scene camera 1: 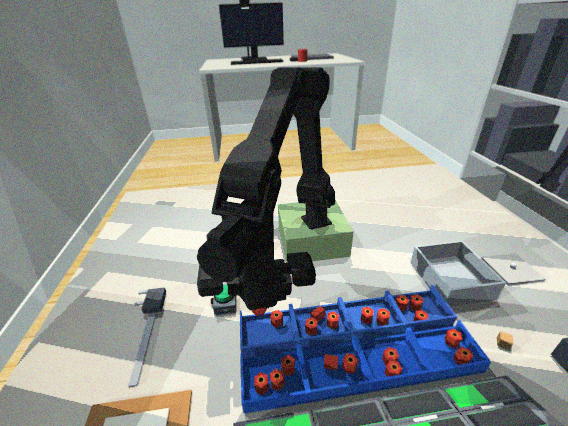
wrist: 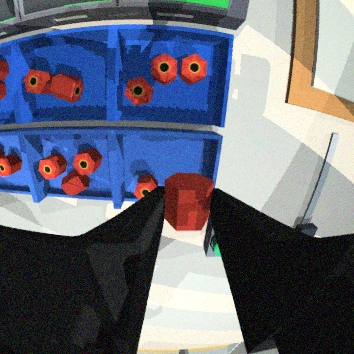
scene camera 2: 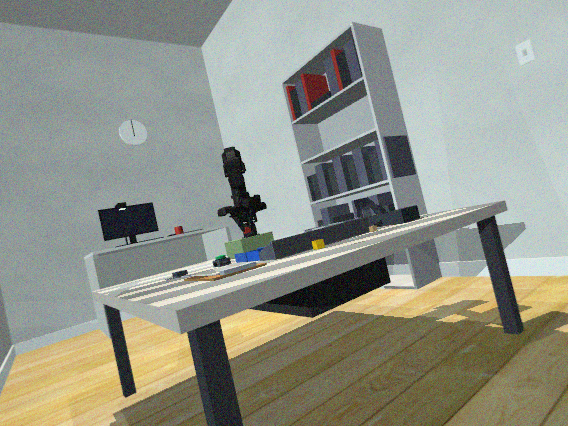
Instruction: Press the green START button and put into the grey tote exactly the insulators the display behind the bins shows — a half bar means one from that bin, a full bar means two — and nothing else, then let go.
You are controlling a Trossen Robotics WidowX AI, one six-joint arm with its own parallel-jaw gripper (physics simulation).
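Places are measured from the arm's base along level axes (x ahead, y left, z up), in millimetres.
Pixels of known places: gripper, fingertip midpoint: (scene camera 1: 258, 307) (wrist: 187, 194) (scene camera 2: 247, 231); arm's base at its link origin: (scene camera 1: 316, 220) (scene camera 2: 250, 236).
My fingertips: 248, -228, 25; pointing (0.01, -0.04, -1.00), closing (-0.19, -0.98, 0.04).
Ahead of a thing's pixels: the offset from my fingertips to its top centre, as dx, dy, dz. "*": to the spot under its first point.
My gripper (scene camera 1: 258, 306) (scene camera 2: 247, 231) (wrist: 187, 194) is shut on a red insulator {-1, +0, +16} (scene camera 1: 259, 311) (wrist: 187, 205), held above the left end of the arm-side bin row in scene camera 1. The blue bins (scene camera 1: 320, 396) (wrist: 226, 80) hold red insulators in every compartment; one insulator {-34, +41, -79} (scene camera 1: 276, 318) (wrist: 146, 187) lies in the bin near the gripper. The green START button {-131, -51, -68} (scene camera 1: 224, 291) (scene camera 2: 220, 258) (wrist: 217, 249) is partly hidden in scene camera 1. The grey tote {-4, +476, -55} (scene camera 1: 472, 291) stands at the right, its visible inside bare. The display {* +191, +82, -62} (scene camera 1: 350, 416) shows green patches; it is cut off.
A white lid {+24, +643, -102} (scene camera 1: 522, 274) lies beside the tote. An orange block {+166, +439, -89} (scene camera 1: 505, 341) and a dark box {* +229, +494, -84} (scene camera 1: 562, 354) are at the right. A caliper-like tool {-120, -233, -90} (scene camera 1: 145, 345) and a brown frame {+142, -247, -91} (scene camera 1: 182, 406) (wrist: 300, 85) are at the left. A green box (scene camera 1: 317, 246) stands behind the bins.
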